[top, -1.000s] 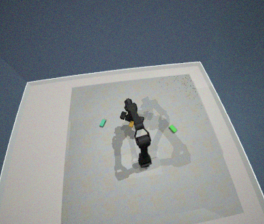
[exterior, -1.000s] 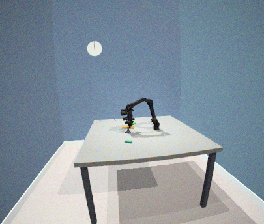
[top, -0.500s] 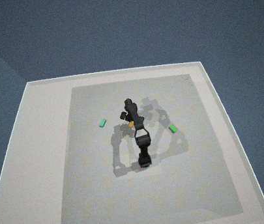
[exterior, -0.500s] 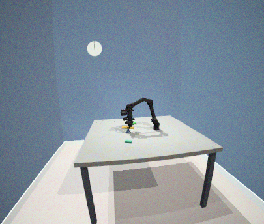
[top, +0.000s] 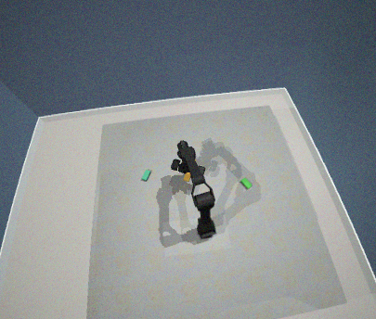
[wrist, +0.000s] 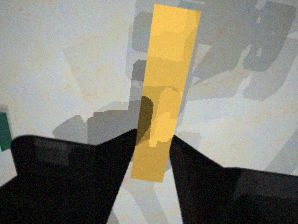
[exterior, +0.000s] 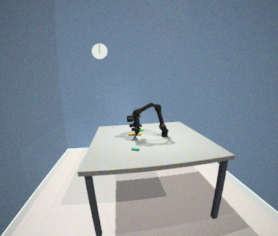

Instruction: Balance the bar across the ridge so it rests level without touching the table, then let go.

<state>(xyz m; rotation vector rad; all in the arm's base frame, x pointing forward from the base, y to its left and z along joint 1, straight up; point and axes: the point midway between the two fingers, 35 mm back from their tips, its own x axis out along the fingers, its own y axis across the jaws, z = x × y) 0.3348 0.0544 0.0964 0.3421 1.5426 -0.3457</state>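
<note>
Now: the yellow bar 3 cm ahead of my gripper tip and 1 cm to the right of it. Round my gripper tip: blue-grey ridge 3 cm below, 3 cm ahead, 1 cm to the right; then teal block 27 cm to the left, 5 cm below, 5 cm ahead.
</note>
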